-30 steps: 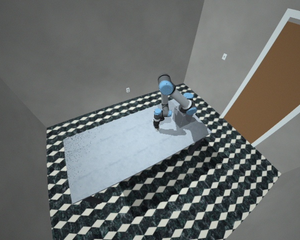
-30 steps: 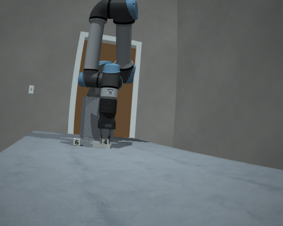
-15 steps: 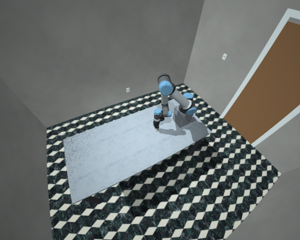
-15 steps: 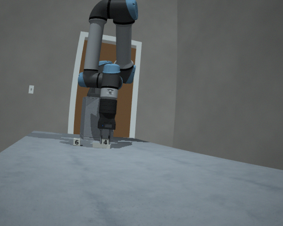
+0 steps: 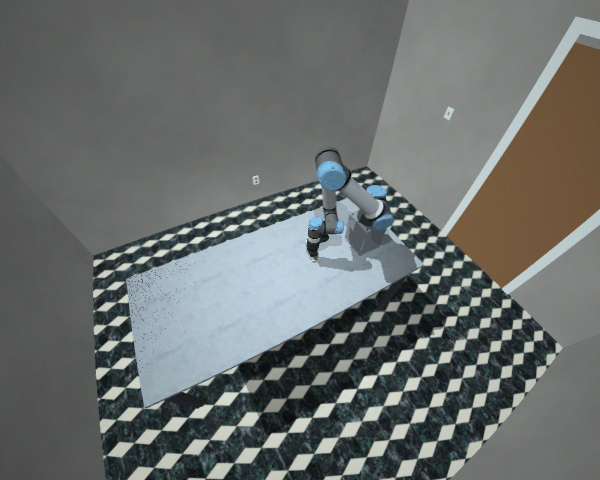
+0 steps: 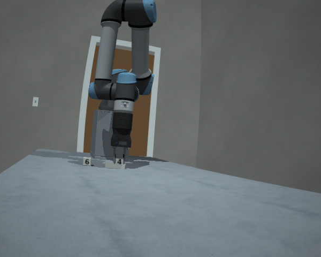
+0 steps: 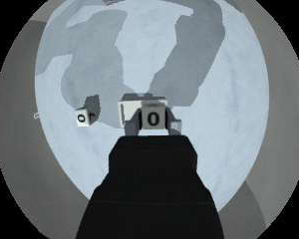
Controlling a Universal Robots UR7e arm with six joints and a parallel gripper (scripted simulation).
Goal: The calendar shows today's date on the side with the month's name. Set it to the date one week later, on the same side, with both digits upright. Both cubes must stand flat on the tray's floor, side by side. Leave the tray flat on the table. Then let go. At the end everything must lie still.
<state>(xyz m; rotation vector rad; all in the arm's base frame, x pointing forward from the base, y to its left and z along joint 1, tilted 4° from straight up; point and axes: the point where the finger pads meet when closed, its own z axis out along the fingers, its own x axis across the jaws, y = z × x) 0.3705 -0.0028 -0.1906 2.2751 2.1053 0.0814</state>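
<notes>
My gripper is now 20 mm to the left of the white calendar tray and 30 mm above it.
</notes>
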